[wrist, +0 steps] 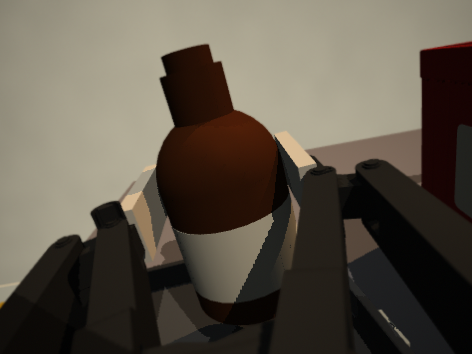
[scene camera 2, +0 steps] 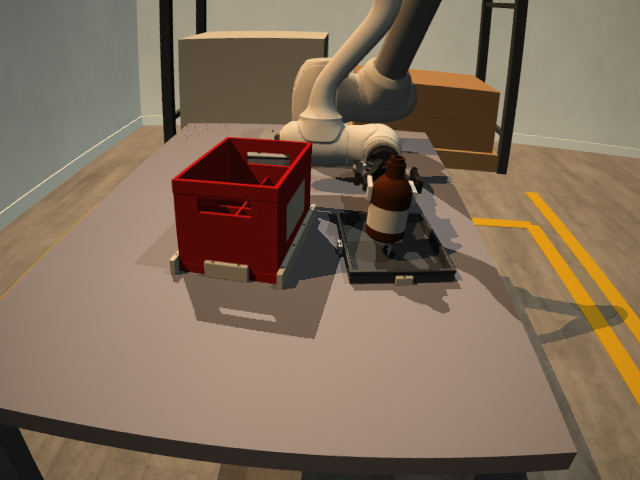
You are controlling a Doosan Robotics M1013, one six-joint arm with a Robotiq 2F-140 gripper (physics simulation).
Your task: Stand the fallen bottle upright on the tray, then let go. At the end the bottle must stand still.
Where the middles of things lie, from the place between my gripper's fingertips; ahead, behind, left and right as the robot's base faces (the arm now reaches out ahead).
I see my gripper 120 mm above the tray [scene camera 2: 420,254], 40 mm past it and 20 mm to the right of it. The rest, counted from my hand: brown bottle [scene camera 2: 388,211] 10 mm below, 10 mm behind.
